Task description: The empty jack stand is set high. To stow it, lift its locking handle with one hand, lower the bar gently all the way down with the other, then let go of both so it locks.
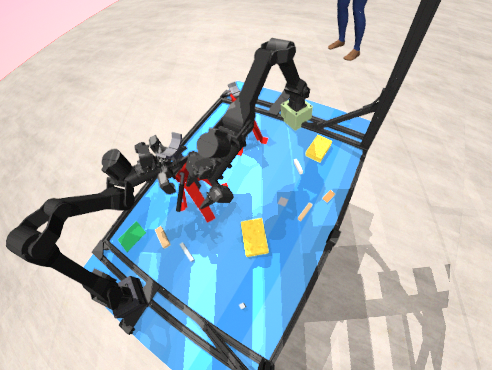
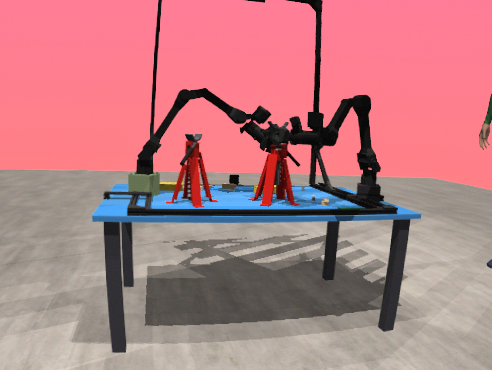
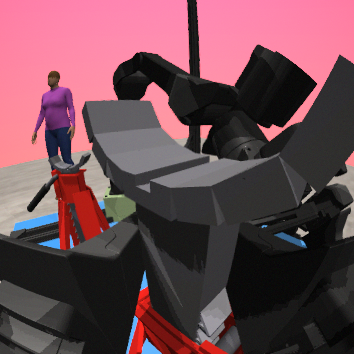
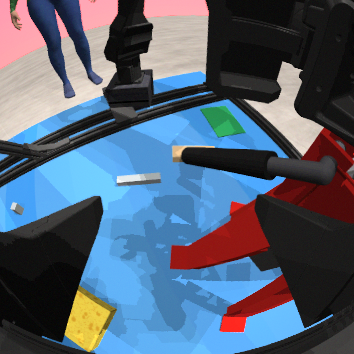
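Observation:
The red jack stand (image 1: pixel 200 200) (image 2: pixel 270 175) under both grippers stands upright. Its grey saddle (image 3: pixel 125 145) is empty and sits above the frame on the dark bar (image 3: pixel 175 260). My left gripper (image 3: pixel 181 213) has its fingers against both sides of the bar below the saddle, shut on it. The black locking handle (image 1: pixel 180 192) (image 2: pixel 293 157) (image 4: pixel 230 162) slopes down from the stand's side. My right gripper (image 4: pixel 180 203) is wide open and empty beside the stand; the handle shows beyond its fingers, not between them. The bar's lower part is partly hidden by the stand.
A second red jack stand (image 2: pixel 192 175) (image 3: pixel 82 200) stands farther along the table. Yellow sponges (image 1: pixel 255 237) (image 1: pixel 318 149), a green piece (image 1: pixel 132 236) (image 4: pixel 223 121) and several small blocks lie on the blue table (image 1: pixel 225 280). Black rails (image 1: pixel 185 310) border it. The right arm reaches over the stand.

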